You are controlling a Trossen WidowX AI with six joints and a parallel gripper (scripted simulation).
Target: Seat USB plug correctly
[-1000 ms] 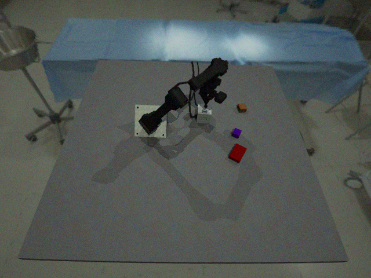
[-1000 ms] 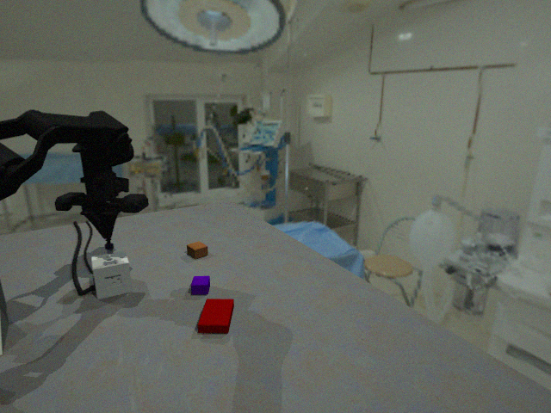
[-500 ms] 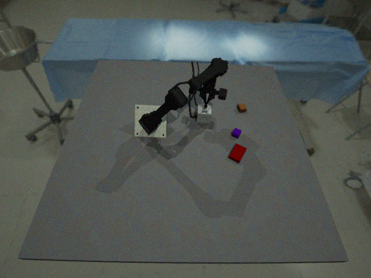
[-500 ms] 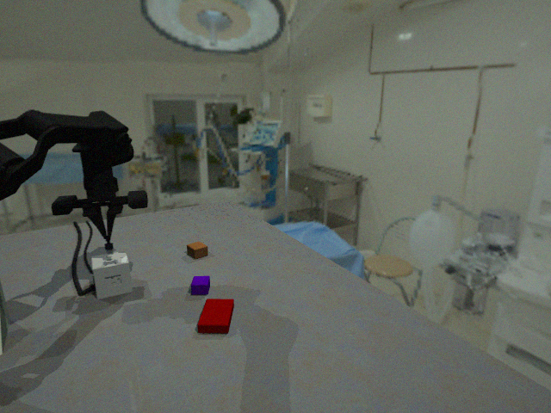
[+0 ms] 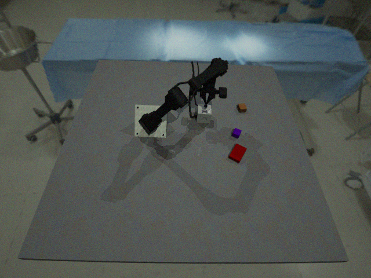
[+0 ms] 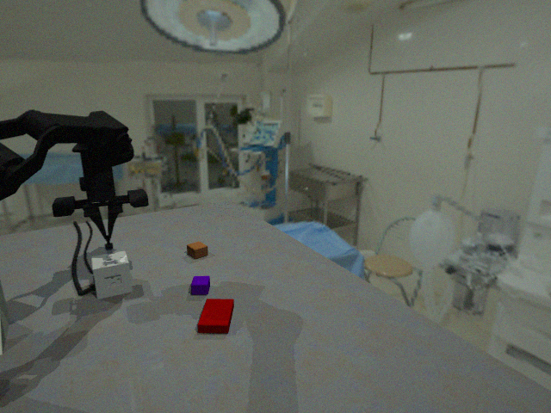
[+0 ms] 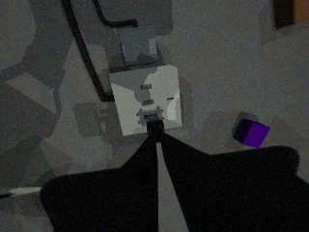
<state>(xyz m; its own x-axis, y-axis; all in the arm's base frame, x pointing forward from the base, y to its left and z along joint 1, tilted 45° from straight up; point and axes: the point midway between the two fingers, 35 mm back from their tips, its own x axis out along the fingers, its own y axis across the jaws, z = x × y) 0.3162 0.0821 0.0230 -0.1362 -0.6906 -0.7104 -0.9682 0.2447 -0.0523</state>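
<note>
Now: gripper tip 20 mm above the dark USB plug. Also, from my gripper tip: orange block: 250 mm ahead, 120 mm below, 70 mm to the left; purple cube: 170 mm ahead, 120 mm to the right, 120 mm below; USB socket: 70 mm below.
</note>
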